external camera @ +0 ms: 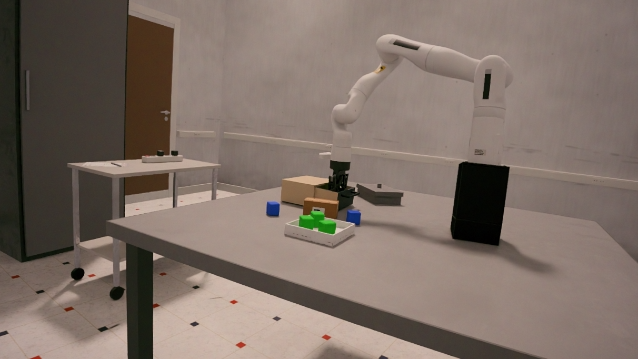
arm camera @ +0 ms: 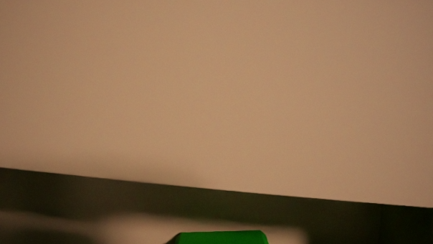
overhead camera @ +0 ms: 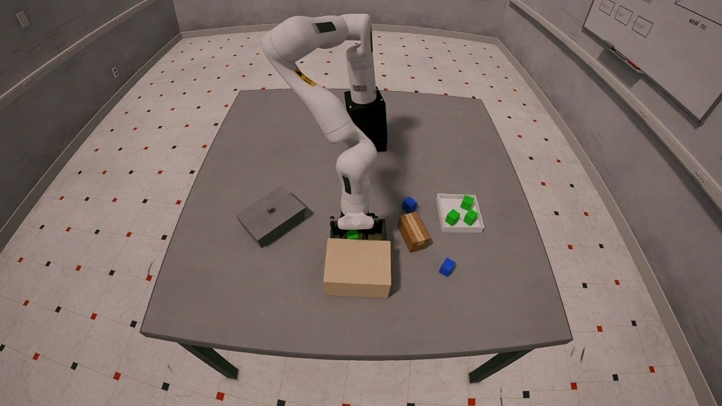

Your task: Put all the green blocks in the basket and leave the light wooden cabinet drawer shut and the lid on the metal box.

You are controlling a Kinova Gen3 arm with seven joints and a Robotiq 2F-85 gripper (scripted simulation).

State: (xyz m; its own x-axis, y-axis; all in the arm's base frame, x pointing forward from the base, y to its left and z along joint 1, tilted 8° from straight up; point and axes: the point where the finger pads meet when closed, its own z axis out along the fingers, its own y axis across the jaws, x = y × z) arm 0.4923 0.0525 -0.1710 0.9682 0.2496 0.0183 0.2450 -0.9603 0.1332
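Now: the drawer 10 mm to the left of my hand and 10 mm ahead of it. Also, from my hand: light wooden cabinet 60 mm ahead, 20 mm to the left, 10 mm above; brown cardboard box 180 mm to the left, 70 mm behind; metal box 270 mm to the right, 20 mm behind, 10 mm below.
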